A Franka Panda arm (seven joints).
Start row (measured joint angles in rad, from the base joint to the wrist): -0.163 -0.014 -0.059 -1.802 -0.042 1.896 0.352
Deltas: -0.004 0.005 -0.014 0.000 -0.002 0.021 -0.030; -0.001 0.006 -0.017 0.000 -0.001 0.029 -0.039; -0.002 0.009 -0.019 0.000 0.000 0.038 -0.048; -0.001 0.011 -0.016 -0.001 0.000 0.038 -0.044; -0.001 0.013 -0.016 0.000 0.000 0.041 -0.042; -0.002 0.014 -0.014 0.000 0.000 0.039 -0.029; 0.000 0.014 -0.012 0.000 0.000 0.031 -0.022; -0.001 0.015 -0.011 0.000 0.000 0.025 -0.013; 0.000 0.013 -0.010 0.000 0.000 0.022 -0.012; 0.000 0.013 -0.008 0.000 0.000 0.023 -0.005; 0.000 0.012 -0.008 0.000 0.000 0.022 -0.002
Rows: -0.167 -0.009 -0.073 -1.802 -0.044 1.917 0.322; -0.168 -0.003 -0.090 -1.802 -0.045 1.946 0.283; -0.170 0.006 -0.109 -1.802 -0.045 1.984 0.235; -0.171 0.017 -0.125 -1.803 -0.045 2.022 0.191; -0.172 0.030 -0.141 -1.803 -0.045 2.063 0.149; -0.174 0.044 -0.155 -1.803 -0.045 2.102 0.120; -0.174 0.058 -0.167 -1.803 -0.045 2.133 0.098; -0.175 0.073 -0.178 -1.803 -0.045 2.158 0.085; -0.175 0.086 -0.188 -1.803 -0.045 2.180 0.073; -0.175 0.099 -0.196 -1.803 -0.045 2.203 0.068; -0.175 0.111 -0.204 -1.803 -0.045 2.225 0.066
